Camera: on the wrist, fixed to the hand. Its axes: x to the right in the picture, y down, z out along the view.
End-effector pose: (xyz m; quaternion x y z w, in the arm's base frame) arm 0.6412 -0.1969 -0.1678 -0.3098 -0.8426 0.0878 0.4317
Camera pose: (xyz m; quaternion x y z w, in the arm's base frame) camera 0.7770 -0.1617 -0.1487 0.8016 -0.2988 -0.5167 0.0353
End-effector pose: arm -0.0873 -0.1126 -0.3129 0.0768 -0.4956 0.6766 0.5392
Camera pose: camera -0.0931 -0.0376 -0.4328 0.4407 0.0136 -0.6067 0.6615
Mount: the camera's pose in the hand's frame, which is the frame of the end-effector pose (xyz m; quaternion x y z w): -0.0252 0.0806 -0.1136 0.1046 0.0096 0.9941 0.0267
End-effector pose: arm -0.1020 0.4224 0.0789 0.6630 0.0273 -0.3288 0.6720
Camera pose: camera -0.0378 0.5282 0.1476 0.1183 -0.6863 0.6628 0.2752
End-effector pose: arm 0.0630 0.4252 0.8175 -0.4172 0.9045 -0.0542 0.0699
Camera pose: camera -0.0005 0.5010 0.9188 0.8959 0.4339 -0.0306 0.0907
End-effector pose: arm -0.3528 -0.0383 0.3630 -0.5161 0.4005 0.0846 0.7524
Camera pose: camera -0.4717 -0.0905 0.3066 -0.4622 -0.5398 -0.7034 0.0139
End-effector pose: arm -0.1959 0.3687 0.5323 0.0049 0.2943 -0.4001 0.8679
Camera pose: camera -0.2100 0.4686 0.4331 0.3873 -0.0305 0.8214 0.4176
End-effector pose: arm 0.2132 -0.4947 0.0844 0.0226 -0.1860 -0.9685 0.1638
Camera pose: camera 0.2738 -0.5973 0.0080 -0.1579 -0.1272 0.1567 0.9666
